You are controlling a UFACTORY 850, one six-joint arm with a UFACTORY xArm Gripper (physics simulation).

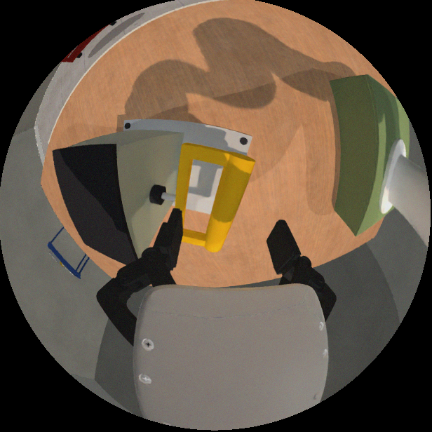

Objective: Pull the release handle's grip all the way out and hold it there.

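Note:
The release handle's yellow grip (231, 200) is a rectangular frame with a thick round bar on its right side. It stands right of a housing (145, 185) with a pale face and a black side. A short grey rod (169, 197) with a black collar (158, 194) joins the housing to the grip. A light grey mounting plate (200, 133) with dark bolts lies behind and below. My gripper (229, 226) is open with nothing between its fingers. Its left fingertip shows at the lower left edge of the grip, over the frame; its right fingertip is to the right, apart from the bar. Whether the left finger touches is unclear.
A green block (357, 155) with a white-grey cylindrical part (412, 190) stands at the right of the wooden table (285, 45). A blue frame (65, 261) is on the floor at the lower left. A red object (85, 45) shows at the upper left, beyond the table edge.

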